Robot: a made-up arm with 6 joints.
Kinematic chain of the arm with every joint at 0, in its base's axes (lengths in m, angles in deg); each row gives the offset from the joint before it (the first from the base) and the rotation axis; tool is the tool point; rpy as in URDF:
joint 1: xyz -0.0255 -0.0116 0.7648 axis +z
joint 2: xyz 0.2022 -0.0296 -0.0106 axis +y
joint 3: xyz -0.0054 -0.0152 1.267 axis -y
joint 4: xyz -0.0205 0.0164 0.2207 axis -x
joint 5: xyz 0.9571 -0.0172 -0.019 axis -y
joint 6: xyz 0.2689 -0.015 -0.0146 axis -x
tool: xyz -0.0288 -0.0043 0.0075 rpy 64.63 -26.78 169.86
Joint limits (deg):
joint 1: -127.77..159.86
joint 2: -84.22..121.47
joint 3: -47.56..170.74
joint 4: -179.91..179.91
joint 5: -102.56..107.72
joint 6: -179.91..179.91
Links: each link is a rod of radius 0.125 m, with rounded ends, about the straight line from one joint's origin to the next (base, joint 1, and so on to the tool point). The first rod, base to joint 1, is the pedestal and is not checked.
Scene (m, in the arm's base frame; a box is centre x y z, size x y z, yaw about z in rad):
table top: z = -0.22
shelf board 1: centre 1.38 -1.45 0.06 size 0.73 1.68 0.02 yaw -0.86
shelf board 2: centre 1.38 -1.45 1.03 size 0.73 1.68 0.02 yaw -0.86
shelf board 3: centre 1.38 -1.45 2 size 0.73 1.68 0.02 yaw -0.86
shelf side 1: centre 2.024 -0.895 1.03 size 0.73 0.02 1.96 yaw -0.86
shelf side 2: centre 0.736 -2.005 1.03 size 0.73 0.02 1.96 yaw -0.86
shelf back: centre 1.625 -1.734 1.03 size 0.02 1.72 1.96 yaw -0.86
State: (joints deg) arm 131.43 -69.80 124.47 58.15 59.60 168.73
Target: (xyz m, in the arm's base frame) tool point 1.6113 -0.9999 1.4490
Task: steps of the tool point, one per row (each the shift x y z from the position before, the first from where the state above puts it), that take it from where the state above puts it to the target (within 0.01 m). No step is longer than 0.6 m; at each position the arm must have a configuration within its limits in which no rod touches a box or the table.
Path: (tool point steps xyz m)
1: -0.1064 0.1119 -0.0315
2: -0.1173 0.1329 -0.0117
3: -0.1249 0.1491 0.0104
4: -0.1286 0.1605 0.0328
5: 0.3384 0.1262 0.3845
6: 0.2021 0.2881 0.4697
7: 0.1558 -0.1408 0.0156
8: 0.1225 -0.1430 -0.0002
9: 0.0869 -0.1405 -0.0155

